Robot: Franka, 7 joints.
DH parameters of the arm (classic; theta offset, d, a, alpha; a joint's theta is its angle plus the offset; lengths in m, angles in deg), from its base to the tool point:
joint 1: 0 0.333 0 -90
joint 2: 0 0 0 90
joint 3: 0 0.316 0.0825 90
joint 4: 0 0 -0.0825 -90
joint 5: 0 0.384 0 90
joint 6: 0 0 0.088 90
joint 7: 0 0.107 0 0
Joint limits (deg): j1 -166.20..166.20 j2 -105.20..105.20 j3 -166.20..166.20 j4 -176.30..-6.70 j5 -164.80..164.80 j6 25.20..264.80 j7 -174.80..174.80
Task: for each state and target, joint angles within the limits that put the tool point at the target. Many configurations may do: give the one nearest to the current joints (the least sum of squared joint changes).
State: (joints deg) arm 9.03 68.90 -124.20 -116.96 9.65 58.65 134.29
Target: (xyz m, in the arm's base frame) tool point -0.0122 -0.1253 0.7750
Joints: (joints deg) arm 6.94 70.36 -163.12 -110.56 -2.48 59.36 134.29
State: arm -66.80 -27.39 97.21 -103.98 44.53 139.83 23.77
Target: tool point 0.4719 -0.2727 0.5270
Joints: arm -98.00 -21.27 62.88 -122.47 44.72 141.64 23.77
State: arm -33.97 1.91 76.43 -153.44 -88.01 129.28 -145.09
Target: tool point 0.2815 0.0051 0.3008
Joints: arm -32.03 -36.42 63.02 -172.83 -81.86 103.58 -145.09
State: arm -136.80 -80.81 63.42 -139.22 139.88 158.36 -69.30
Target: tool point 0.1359 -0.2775 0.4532
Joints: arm -122.86 -84.03 70.01 -158.91 143.24 167.42 -69.30
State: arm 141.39 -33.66 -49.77 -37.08 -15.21 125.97 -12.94
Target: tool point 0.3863 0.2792 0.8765
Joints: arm 135.95 -40.56 -56.10 -72.00 -14.18 102.12 -12.94
